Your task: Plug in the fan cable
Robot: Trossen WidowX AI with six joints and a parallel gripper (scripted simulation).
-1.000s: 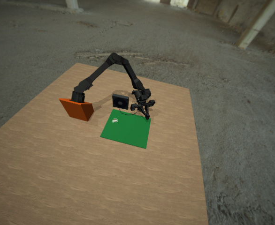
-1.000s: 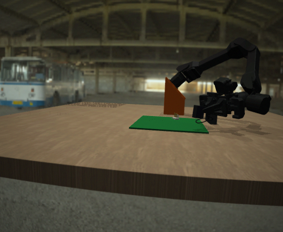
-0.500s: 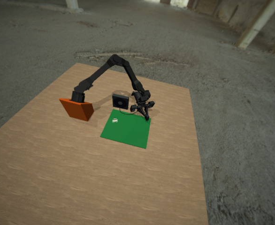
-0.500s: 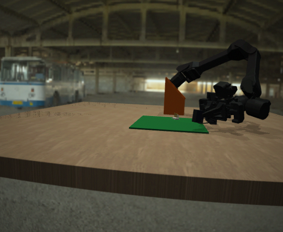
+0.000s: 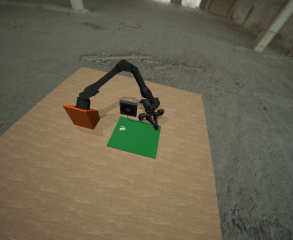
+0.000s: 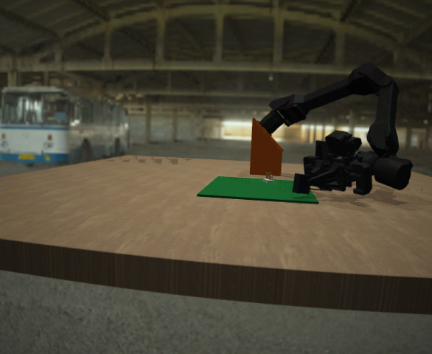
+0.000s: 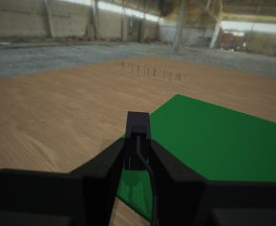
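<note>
Now: gripper tip 11 cm past the green board, 10 cm to the left of it and 5 cm above it. From my gripper tip the other things lie so: black plug: 1 cm to the right; then white four-pin fan header: 21 cm behind, 8 cm to the right, 4 cm below; then black fan: 22 cm behind, 6 cm to the left, 2 cm above.
</note>
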